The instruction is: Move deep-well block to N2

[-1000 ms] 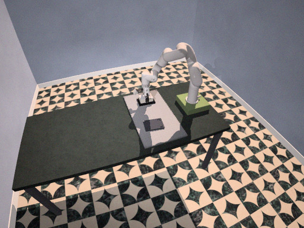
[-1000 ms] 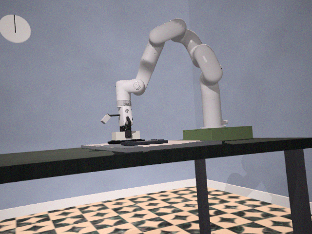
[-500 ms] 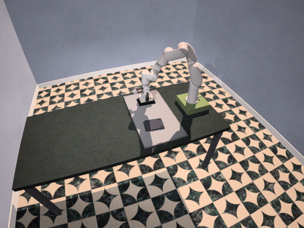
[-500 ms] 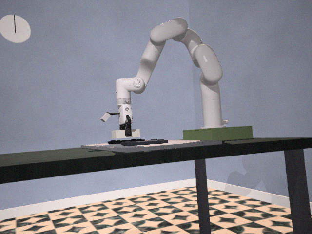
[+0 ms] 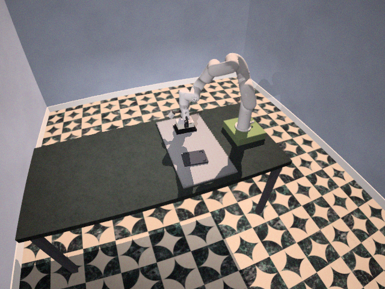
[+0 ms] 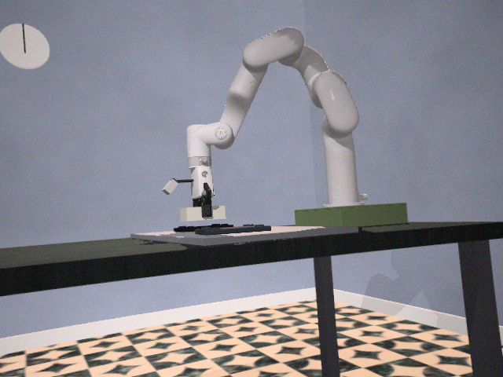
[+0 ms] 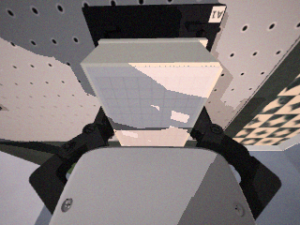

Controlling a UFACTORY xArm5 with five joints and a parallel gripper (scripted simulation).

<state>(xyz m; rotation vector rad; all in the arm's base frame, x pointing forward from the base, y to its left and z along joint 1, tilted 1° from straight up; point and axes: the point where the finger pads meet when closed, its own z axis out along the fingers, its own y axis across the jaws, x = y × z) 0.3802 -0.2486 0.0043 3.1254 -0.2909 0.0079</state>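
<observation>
My gripper is now 4 cm above the nest N1. Also, from my hand: white deep-well block (right at my hand); dark nest N2 (9 cm ahead, 33 cm to the left, 4 cm below).
</observation>
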